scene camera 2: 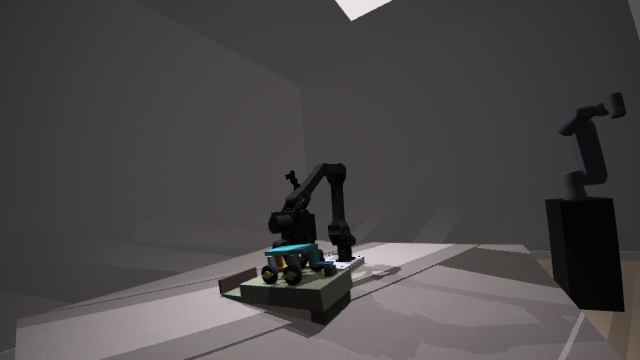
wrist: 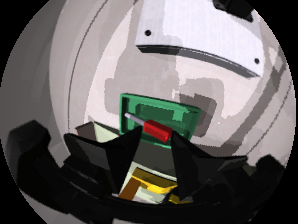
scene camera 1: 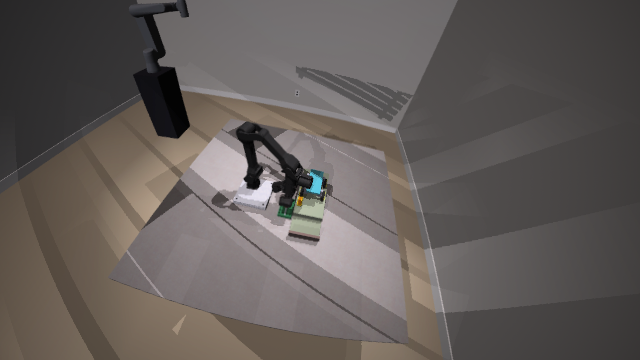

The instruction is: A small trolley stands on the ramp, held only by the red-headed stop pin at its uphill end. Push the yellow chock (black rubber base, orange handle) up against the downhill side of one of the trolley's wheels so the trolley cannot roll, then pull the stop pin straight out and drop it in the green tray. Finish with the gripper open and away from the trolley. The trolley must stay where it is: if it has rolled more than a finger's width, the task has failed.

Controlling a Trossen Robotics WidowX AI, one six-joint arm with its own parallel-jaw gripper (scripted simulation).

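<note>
I can see my gripper (wrist: 156, 131) here, and there's a yellow chock (wrist: 149, 181) as well, plus a blue-topped trolley (scene camera 2: 292, 273).
</note>
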